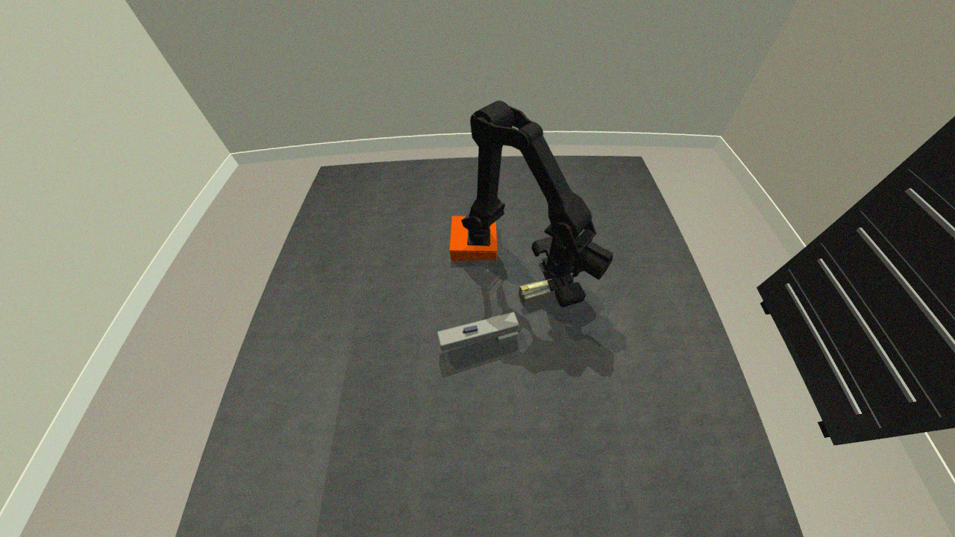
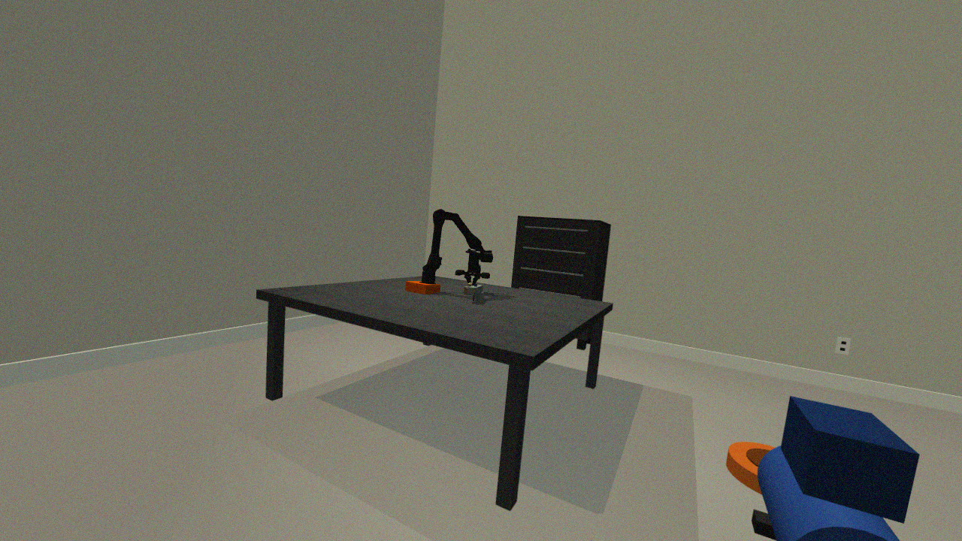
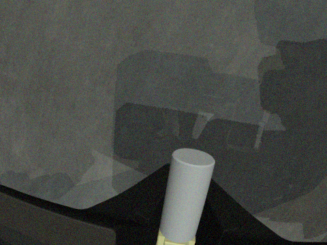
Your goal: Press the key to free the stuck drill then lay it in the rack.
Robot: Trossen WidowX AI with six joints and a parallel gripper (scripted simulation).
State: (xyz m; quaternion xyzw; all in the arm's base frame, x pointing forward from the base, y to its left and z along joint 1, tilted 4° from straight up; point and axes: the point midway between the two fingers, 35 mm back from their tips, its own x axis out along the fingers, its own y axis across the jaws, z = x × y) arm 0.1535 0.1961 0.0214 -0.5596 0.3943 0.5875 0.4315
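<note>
My gripper tip is 40 mm to the left of the drill, 30 mm below it and 10 mm short of it. From my gripper tip the other things lie so: small blue key: 210 mm to the right, 150 mm ahead, 30 mm above; then rack: 50 mm to the right, 20 mm ahead.
</note>
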